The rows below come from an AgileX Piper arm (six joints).
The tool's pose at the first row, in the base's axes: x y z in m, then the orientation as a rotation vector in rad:
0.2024, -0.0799, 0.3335, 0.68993, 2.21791, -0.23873
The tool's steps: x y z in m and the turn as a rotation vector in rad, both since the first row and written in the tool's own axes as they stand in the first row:
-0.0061, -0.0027, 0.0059, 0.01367, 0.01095, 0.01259
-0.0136, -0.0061, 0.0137, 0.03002, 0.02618, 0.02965
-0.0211, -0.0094, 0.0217, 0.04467, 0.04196, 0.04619
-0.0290, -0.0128, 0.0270, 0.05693, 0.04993, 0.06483
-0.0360, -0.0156, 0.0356, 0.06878, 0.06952, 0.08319
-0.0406, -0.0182, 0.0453, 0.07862, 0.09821, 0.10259
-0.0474, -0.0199, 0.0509, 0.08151, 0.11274, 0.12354
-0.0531, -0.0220, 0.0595, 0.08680, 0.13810, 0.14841
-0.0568, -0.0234, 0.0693, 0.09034, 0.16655, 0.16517
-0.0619, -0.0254, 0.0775, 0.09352, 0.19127, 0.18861
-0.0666, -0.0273, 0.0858, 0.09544, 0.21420, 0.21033
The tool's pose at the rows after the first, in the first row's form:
0.2080, -0.0868, 0.3339, 0.71400, 2.22357, -0.24452
0.2151, -0.0956, 0.3340, 0.74564, 2.23133, -0.24981
0.2225, -0.1044, 0.3340, 0.77607, 2.23953, -0.25327
0.2283, -0.1124, 0.3360, 0.80542, 2.23918, -0.25527
0.2360, -0.1208, 0.3353, 0.83761, 2.24968, -0.25343
0.2433, -0.1285, 0.3320, 0.87263, 2.26802, -0.24592
0.2496, -0.1347, 0.3331, 0.90152, 2.27208, -0.23384
0.2570, -0.1420, 0.3314, 0.93938, 2.28411, -0.21896
0.2645, -0.1484, 0.3275, 0.96847, 2.30256, -0.20515
0.2713, -0.1552, 0.3256, 1.00373, 2.31392, -0.18837
0.2781, -0.1618, 0.3234, 1.03595, 2.32410, -0.17143

